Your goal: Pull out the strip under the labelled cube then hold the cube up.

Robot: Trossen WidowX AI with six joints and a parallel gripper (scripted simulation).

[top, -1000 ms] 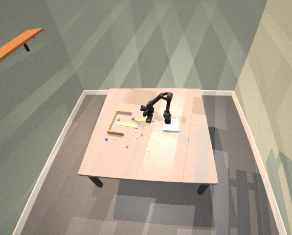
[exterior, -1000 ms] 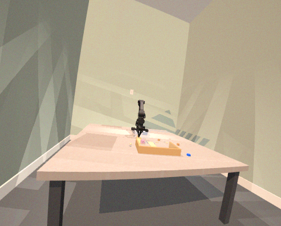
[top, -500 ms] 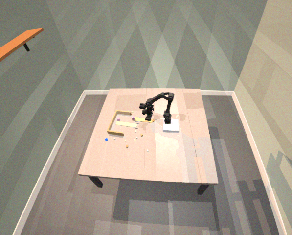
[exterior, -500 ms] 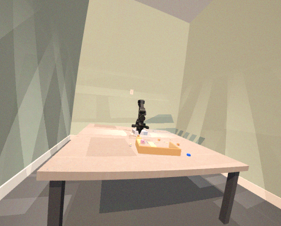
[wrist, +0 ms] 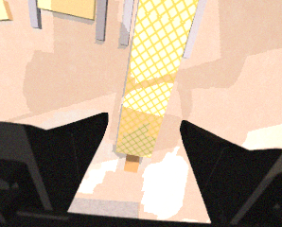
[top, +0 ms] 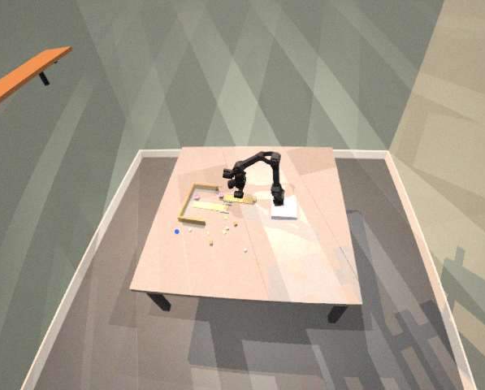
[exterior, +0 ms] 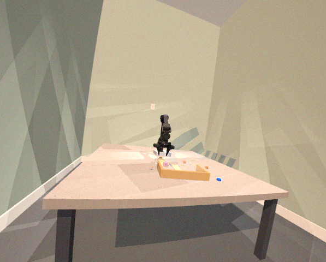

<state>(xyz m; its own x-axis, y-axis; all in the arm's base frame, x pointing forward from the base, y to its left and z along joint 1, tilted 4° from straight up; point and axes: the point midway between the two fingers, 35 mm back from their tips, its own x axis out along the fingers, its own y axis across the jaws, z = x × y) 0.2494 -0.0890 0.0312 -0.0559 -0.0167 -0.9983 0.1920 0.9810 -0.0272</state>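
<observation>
Right now my gripper tip is 50 mm above the yellow cross-hatched strip, 40 mm short of it and 10 mm to the left of it. Round my gripper tip: blue piece: 440 mm ahead, 230 mm to the left, 50 mm below.
</observation>
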